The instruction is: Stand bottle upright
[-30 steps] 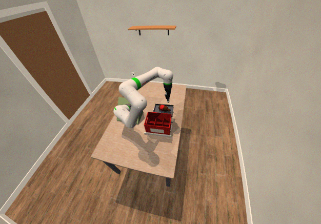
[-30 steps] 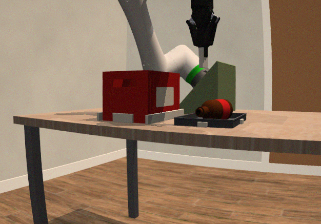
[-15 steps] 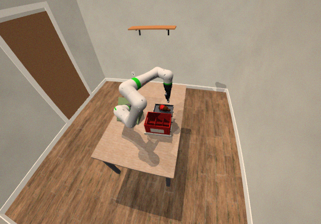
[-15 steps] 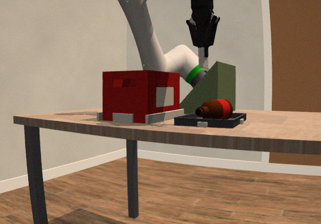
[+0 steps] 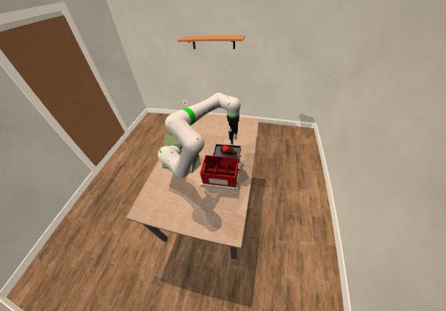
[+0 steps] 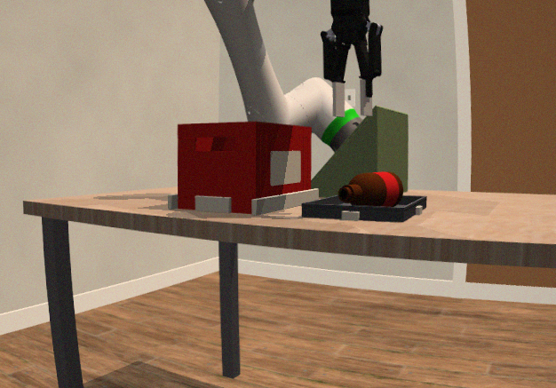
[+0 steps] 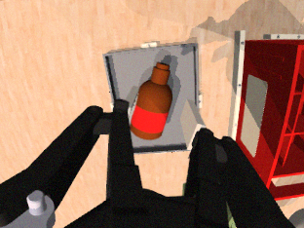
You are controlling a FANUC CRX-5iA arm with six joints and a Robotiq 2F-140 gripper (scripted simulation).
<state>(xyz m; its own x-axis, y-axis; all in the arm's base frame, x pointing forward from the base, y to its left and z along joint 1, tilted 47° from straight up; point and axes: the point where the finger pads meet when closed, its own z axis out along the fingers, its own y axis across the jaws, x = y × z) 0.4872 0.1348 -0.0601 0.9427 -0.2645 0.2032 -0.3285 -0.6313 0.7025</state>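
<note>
Right now my hand is 40 mm past the brown bottle, 20 mm to the right of it and 170 mm above it. From my hand the other things lie so: dark tray: 70 mm behind, 20 mm to the left, 200 mm below; red crate: 80 mm behind, 260 mm to the right, 130 mm below.
</note>
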